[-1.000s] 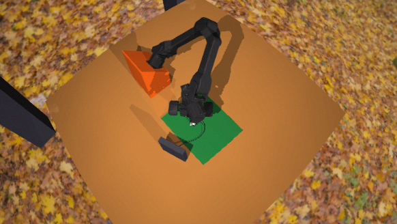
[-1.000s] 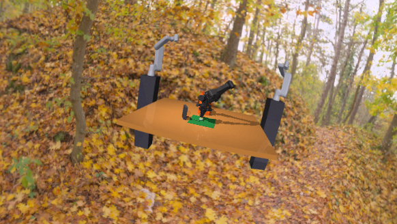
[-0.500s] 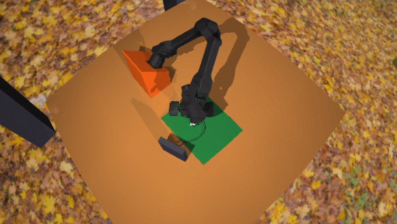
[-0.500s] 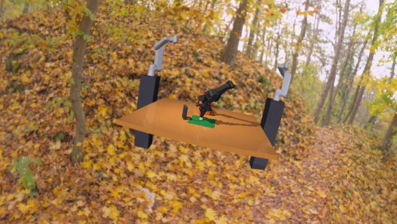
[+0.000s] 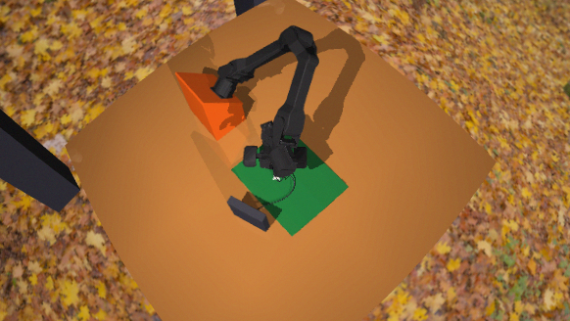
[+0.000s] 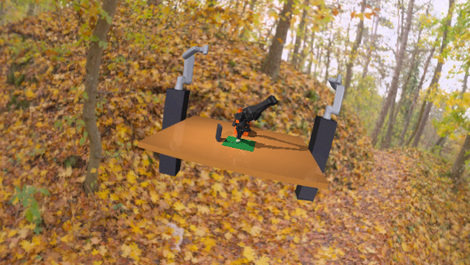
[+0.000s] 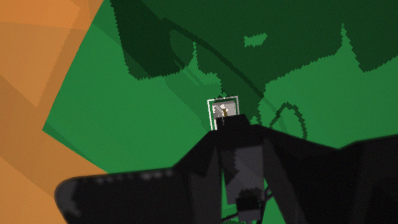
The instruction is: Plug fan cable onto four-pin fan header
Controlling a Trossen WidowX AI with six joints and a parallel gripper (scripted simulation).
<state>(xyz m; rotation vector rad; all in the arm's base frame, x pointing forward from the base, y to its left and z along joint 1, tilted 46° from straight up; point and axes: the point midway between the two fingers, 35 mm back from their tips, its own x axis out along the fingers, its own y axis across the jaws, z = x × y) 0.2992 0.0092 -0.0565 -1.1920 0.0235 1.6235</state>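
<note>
My gripper tip is now 10 mm to the left of the dark plug, 10 mm below it and 10 mm short of it. From my gripper tip the other things lie so: green board: 50 mm below, 40 mm ahead, 10 mm to the left; then white four-pin fan header: 40 mm below, 10 mm to the right; then dark flat fan: 160 mm to the right, 50 mm ahead, 20 mm above.
</note>
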